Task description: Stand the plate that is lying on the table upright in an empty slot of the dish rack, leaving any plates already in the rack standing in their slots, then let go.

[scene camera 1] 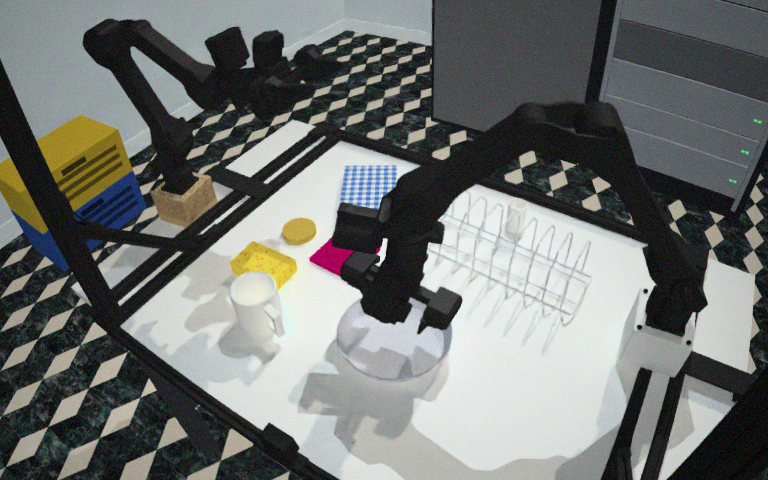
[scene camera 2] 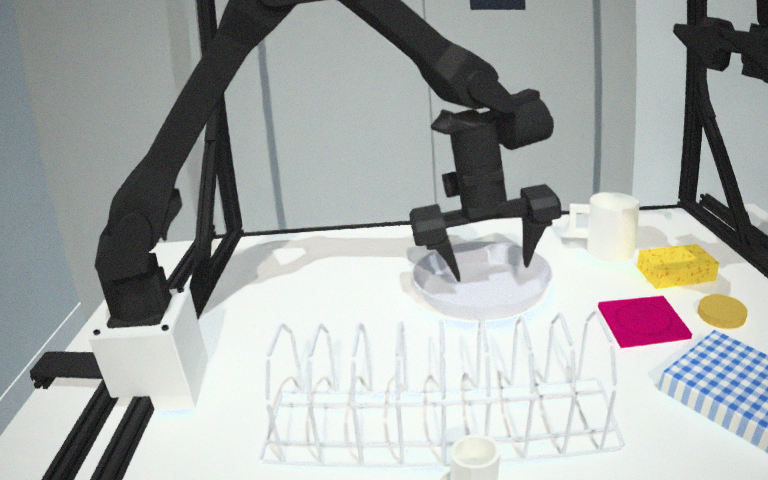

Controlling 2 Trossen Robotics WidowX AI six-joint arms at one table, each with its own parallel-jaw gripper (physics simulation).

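Frame: origin at the left arm's base, x down, y back, z left, level; centimetres.
Seen in the pictures: left gripper, fingertip midpoint: [scene camera 1: 329, 76] [scene camera 2: 700, 31]; right gripper, fingertip midpoint: [scene camera 2: 493, 273]; left arm's base, origin of the base link: [scene camera 1: 180, 184]; right arm's base, origin of the base link: [scene camera 1: 666, 316] [scene camera 2: 140, 311].
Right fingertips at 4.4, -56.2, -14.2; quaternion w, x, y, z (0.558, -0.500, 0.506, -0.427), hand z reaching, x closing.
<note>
Offsets run from my right fingertips to a thing's middle, as dx, dy, dz. "pt": to the spot under its first point.
A pale lavender, dish-like plate @(+1.8, -0.7, -1.9) [scene camera 1: 390, 357] [scene camera 2: 481, 302] lies flat on the table. My right gripper [scene camera 1: 396, 319] [scene camera 2: 493, 272] points down over it, open and empty. In scene camera 2 both fingertips appear within the plate's outline, low over its inside; whether they touch it I cannot tell. In scene camera 1 the wrist hides one fingertip and the plate's far part. The wire dish rack [scene camera 1: 589, 277] [scene camera 2: 339, 404] stands beside the plate, with no plate in its slots. My left gripper [scene camera 1: 325, 75] is open and empty, raised far from the plate; part of it shows at scene camera 2's right edge.
A white mug @(-1.4, +21.5, -6.9) [scene camera 1: 254, 308] [scene camera 2: 614, 226], a yellow sponge @(+1.8, +28.7, +4.3) [scene camera 1: 263, 263] [scene camera 2: 679, 266], a mustard disc @(+2.7, +27.9, +16.6) [scene camera 1: 299, 230] [scene camera 2: 722, 311], a magenta square @(pt +2.6, +18.5, +11.6) [scene camera 1: 328, 257] [scene camera 2: 645, 320] and a blue checked block @(+2.1, +19.0, +32.5) [scene camera 1: 368, 183] [scene camera 2: 713, 379] lie beyond the plate. A small cup @(+0.2, -13.1, +33.6) [scene camera 1: 515, 217] [scene camera 2: 475, 458] stands against the rack's outer side.
</note>
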